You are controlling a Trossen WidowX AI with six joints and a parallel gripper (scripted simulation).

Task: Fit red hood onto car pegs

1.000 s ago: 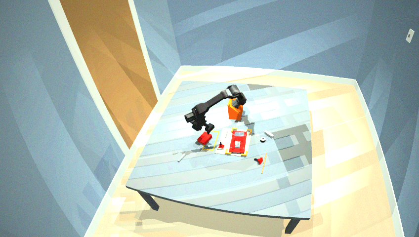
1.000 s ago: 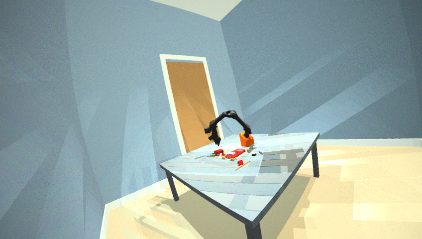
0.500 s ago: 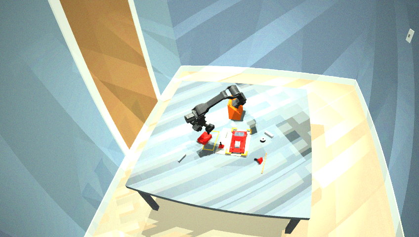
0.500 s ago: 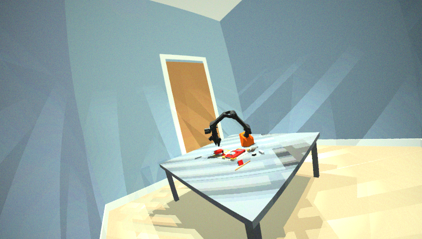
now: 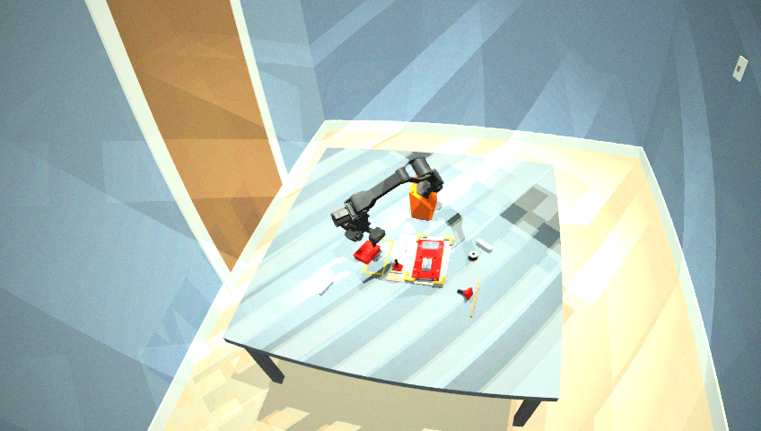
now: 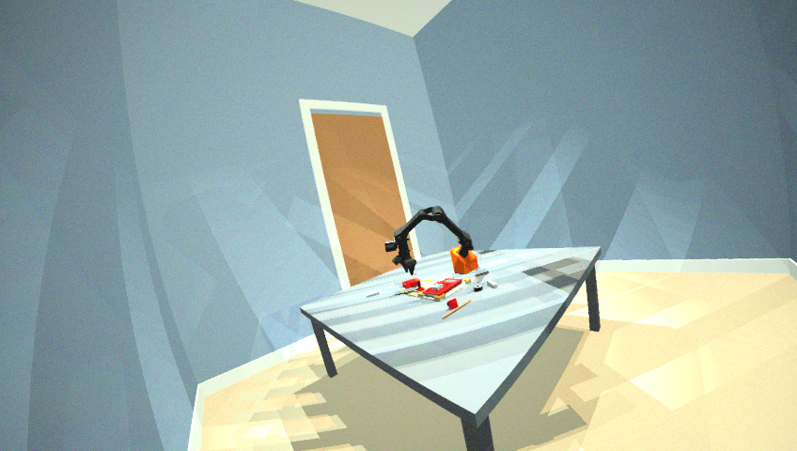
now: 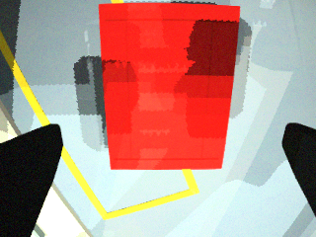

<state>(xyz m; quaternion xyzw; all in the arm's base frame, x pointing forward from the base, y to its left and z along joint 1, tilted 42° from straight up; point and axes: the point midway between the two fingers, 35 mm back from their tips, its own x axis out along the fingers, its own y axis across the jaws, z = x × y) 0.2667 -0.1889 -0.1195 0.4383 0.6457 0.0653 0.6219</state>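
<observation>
Right now my gripper tip is 5 cm above the red hood. From my gripper tip the other things lie so: wooden stick (22 cm ahead, 44 cm to the left, 6 cm below); then black wheel (2 cm ahead, 44 cm to the left, 6 cm below).
</observation>
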